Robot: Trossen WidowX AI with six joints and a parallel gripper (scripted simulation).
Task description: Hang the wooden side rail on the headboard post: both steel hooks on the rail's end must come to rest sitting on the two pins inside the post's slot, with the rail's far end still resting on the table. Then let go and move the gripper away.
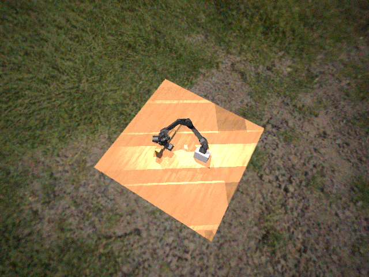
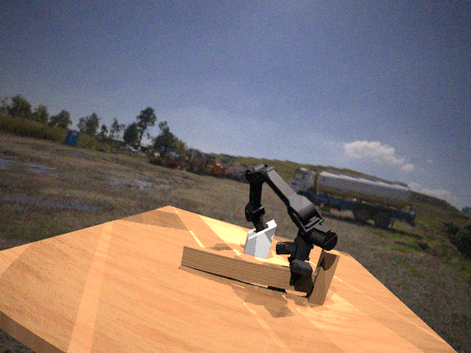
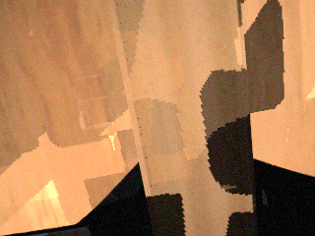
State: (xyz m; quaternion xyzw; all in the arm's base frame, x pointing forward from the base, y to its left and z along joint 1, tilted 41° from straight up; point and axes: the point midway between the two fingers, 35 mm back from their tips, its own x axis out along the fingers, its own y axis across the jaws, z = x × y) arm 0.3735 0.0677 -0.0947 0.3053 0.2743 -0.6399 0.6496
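My gripper tip is 10 cm to the right of the headboard post and 4 cm below it.
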